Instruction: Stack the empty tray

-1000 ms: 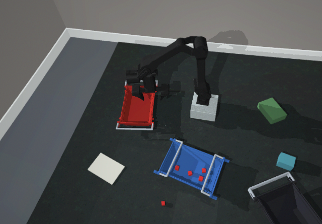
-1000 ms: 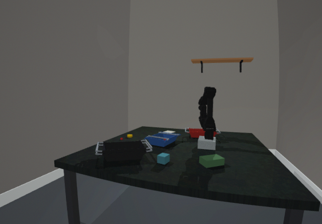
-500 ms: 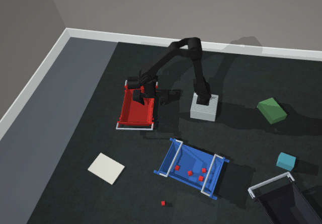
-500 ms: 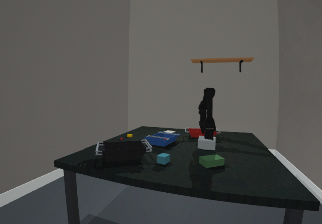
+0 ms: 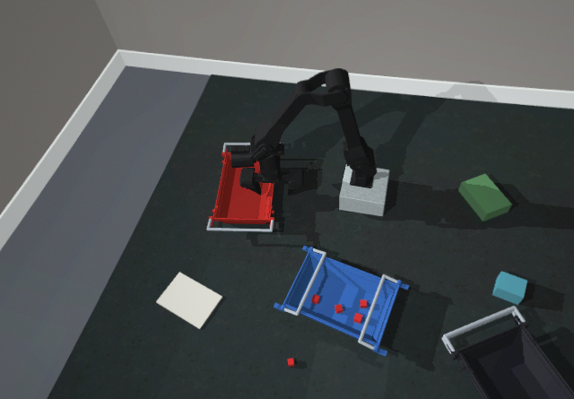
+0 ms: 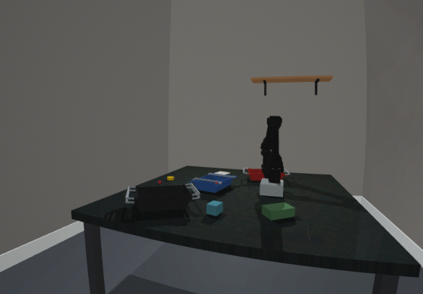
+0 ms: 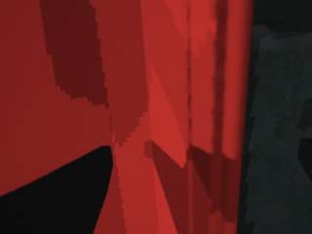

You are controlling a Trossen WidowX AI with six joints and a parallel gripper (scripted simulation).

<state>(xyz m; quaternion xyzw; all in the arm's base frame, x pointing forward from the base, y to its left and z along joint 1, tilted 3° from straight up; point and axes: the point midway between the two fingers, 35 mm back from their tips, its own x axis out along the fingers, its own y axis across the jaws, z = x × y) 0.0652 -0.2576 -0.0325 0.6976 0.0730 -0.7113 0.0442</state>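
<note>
The red tray is 8 cm to the right of my gripper tip, 3 cm above it and 1 cm ahead of it. The rest, counted from my gripper tip: small red cube: 48 cm ahead, 16 cm to the left; then white flat plate: 37 cm ahead, 14 cm to the right, 1 cm below; then green block: 61 cm to the left, 9 cm behind, 1 cm above.
</note>
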